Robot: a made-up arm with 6 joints.
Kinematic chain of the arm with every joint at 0, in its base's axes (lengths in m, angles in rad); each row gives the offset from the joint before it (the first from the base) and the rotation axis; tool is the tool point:
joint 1: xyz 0 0 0.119 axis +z
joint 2: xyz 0 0.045 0 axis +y
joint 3: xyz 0 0 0.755 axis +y
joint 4: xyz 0 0 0.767 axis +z
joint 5: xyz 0 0 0 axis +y
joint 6: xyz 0 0 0.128 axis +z
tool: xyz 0 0 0
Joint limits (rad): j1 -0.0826..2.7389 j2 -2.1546..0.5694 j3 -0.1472..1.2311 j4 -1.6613..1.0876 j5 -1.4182..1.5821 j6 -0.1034..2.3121
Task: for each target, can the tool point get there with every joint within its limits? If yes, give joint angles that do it. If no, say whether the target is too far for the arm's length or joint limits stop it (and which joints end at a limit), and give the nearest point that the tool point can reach.
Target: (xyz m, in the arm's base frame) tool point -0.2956 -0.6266 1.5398
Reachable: yes | joints 1.2181 -0.7665 0.5562 0.6666 0.2032 1.4043
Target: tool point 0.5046 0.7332 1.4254
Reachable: yes | joints 0.9658 0.3479 0.5443 0.5688 -0.6741 0.0794
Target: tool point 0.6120 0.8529 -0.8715
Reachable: no: joint limits stop it (at a limit: joint 2, joint 3) | nearest point 0.6678 0.9307 0.4526 | short by 1.328 m
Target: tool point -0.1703 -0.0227 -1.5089
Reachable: no: joint limits stop it (at a limit: joint 2, joint 3, joint 5) | nearest point -1.1219 -0.1495 -0.9163 | short by 1.128 m
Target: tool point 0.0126 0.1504 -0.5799
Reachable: no: joint limits stop it (at a limit: joint 1, joint 2, joint 3, joint 5) | nearest point -1.1229 0.1591 -0.9151 | short by 1.184 m
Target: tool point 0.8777 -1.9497 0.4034
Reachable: no: too far | nearest point 0.6717 -1.4920 0.3366 | short by 0.506 m
